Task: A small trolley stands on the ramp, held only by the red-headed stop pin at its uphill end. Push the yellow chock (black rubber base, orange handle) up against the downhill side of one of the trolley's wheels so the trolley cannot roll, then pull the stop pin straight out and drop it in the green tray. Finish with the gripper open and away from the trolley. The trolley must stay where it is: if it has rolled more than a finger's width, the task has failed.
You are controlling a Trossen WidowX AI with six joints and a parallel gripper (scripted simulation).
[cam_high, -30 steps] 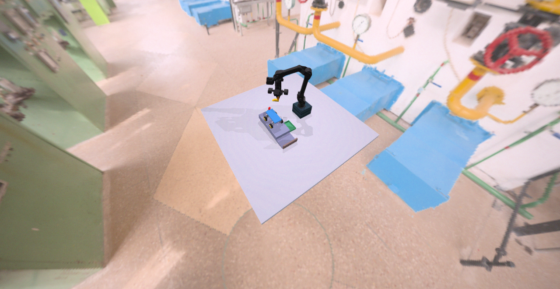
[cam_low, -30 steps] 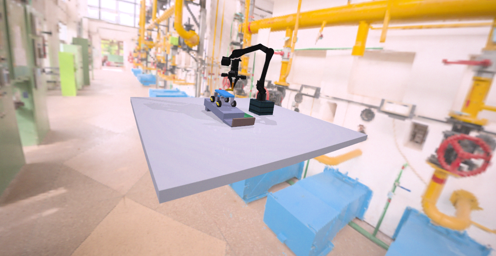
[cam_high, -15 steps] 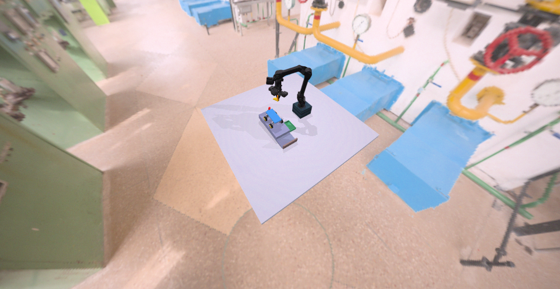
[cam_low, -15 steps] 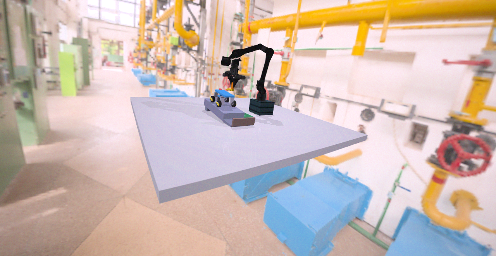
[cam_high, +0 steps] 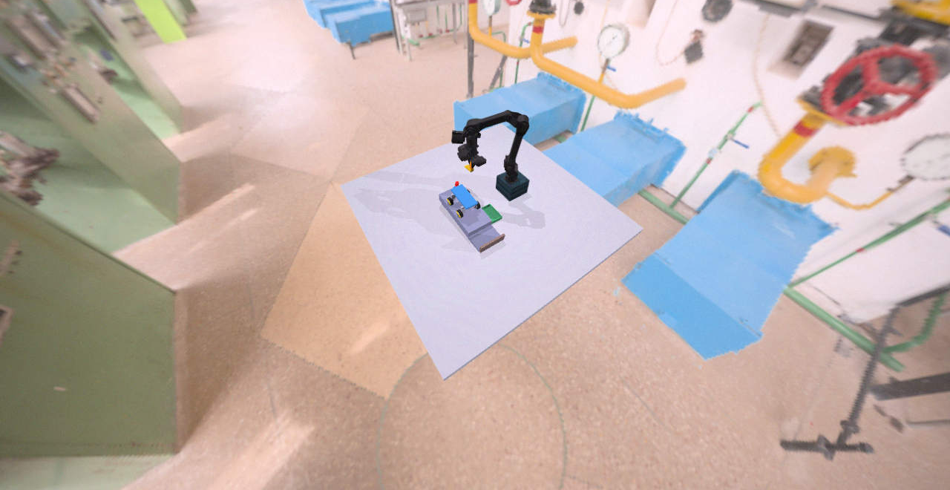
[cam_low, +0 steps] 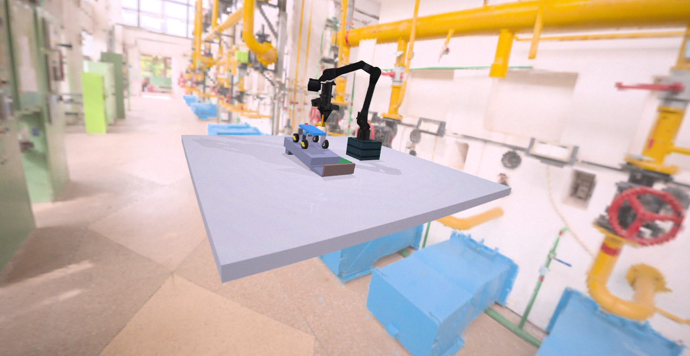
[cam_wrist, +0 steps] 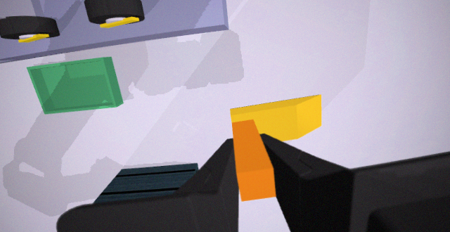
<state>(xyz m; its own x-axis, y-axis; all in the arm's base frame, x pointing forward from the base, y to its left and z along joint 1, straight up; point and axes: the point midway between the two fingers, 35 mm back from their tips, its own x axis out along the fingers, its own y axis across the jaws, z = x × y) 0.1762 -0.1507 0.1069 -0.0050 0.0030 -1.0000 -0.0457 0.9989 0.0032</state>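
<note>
My gripper tip is now 130 mm short of the red-headed stop pin, 40 mm to the right of it and 50 mm above it. Round my gripper tip: grey ramp: 150 mm ahead, 150 mm to the left, 130 mm below; blue-decked trolley: 150 mm ahead, 140 mm to the left, 70 mm below; yellow chock: 20 mm to the right, 10 mm below.
</note>
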